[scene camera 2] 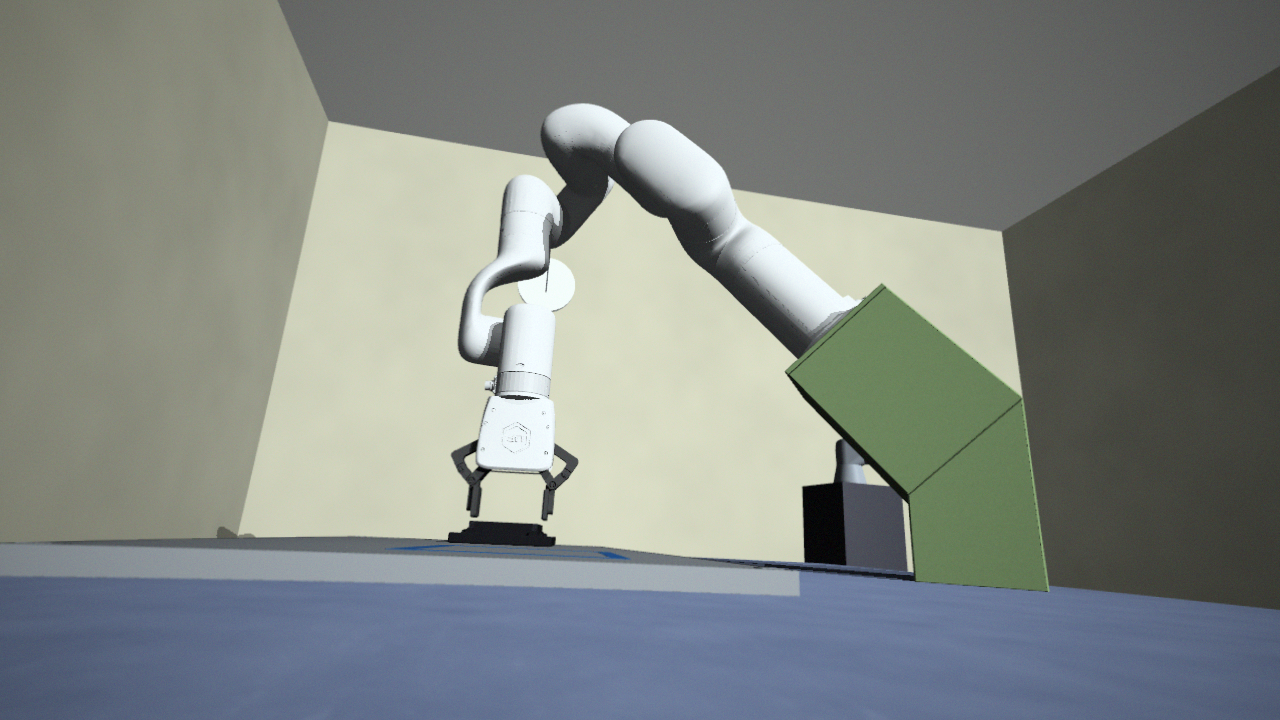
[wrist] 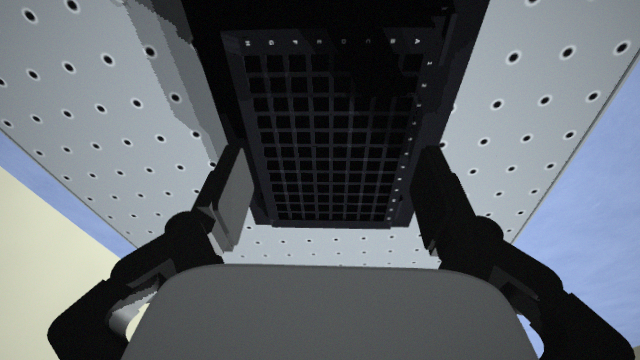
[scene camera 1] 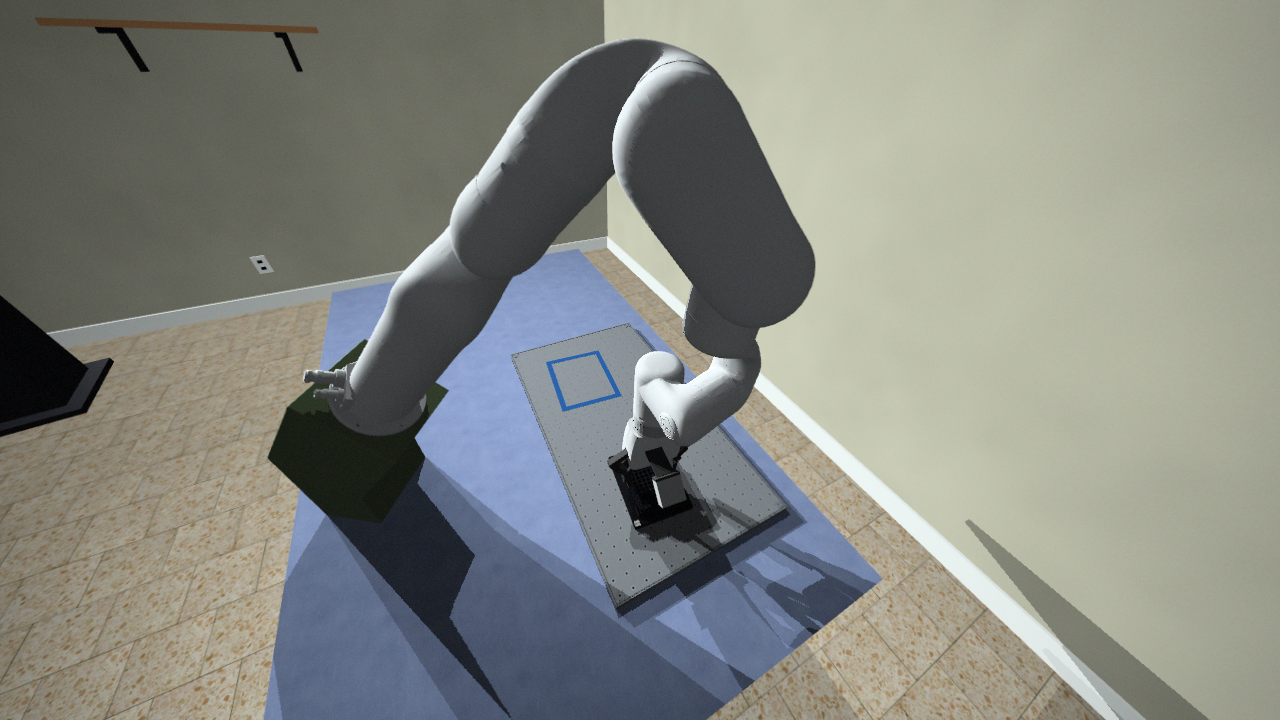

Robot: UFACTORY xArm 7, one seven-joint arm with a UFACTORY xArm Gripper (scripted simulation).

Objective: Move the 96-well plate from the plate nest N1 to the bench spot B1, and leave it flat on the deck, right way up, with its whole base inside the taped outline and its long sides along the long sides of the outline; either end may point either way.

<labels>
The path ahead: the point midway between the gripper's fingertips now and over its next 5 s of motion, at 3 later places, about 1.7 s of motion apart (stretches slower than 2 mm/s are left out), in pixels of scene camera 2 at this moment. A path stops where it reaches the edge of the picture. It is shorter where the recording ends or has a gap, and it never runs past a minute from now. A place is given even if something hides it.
My gripper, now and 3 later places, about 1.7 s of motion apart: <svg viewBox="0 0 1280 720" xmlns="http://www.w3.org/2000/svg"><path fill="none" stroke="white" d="M509 518L509 520L512 487L516 463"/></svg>
</labels>
